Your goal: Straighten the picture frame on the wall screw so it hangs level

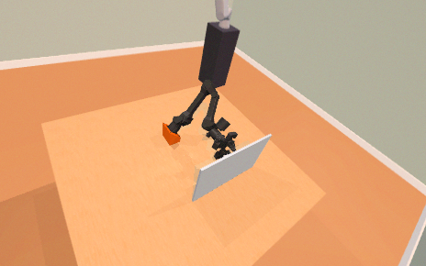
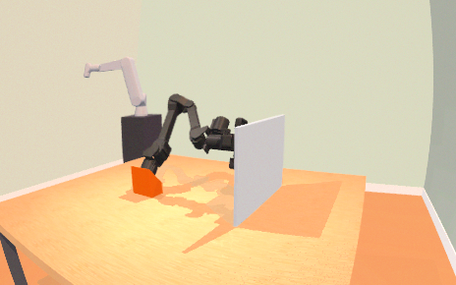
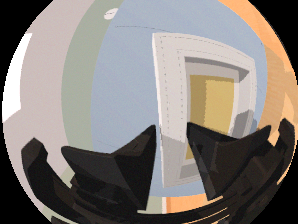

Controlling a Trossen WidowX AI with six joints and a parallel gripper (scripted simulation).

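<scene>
Now: gripper tip 2 cm to the left of the picture frame and 5 cm above it. Also, from my gripper tip: wall panel: 1 cm ahead, 2 cm to the right, 6 cm below.
</scene>
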